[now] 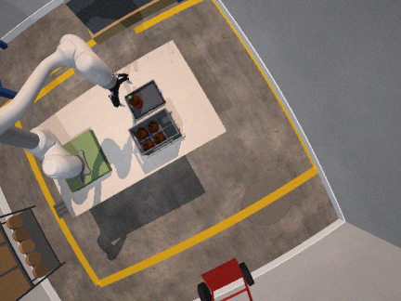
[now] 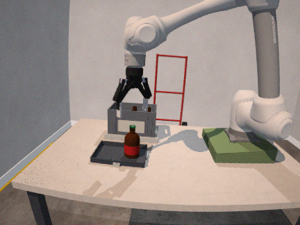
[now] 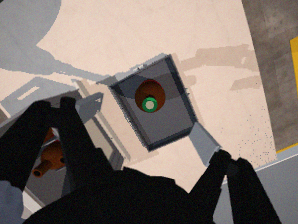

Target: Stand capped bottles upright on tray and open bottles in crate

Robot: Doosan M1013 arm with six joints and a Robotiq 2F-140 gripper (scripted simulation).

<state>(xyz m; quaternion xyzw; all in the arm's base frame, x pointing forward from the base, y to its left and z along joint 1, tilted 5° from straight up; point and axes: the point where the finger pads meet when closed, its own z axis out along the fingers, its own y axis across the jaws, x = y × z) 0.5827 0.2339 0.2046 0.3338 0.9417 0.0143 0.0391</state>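
Now: hand 14 cm above the bottle. The rest, counted from my hand: dark tray 5 cm ahead, 1 cm to the left, 21 cm below; crate 6 cm ahead, 27 cm to the right, 14 cm below.
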